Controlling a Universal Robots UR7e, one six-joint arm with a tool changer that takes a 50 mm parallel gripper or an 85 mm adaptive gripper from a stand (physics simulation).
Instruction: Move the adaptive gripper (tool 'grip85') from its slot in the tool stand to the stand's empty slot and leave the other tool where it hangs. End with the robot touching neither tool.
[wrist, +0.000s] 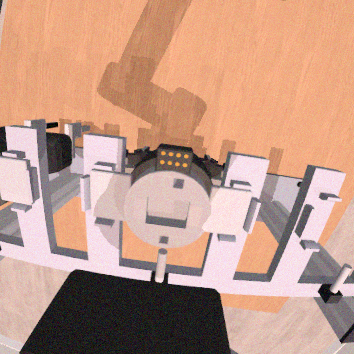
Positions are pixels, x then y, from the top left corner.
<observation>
An adaptive gripper (169, 196) is 14 cm from the lens. A tool stand (295, 210): 20 cm from the lens. The marked spots on the tool stand and the adaptive gripper are 11 cm apart.
</observation>
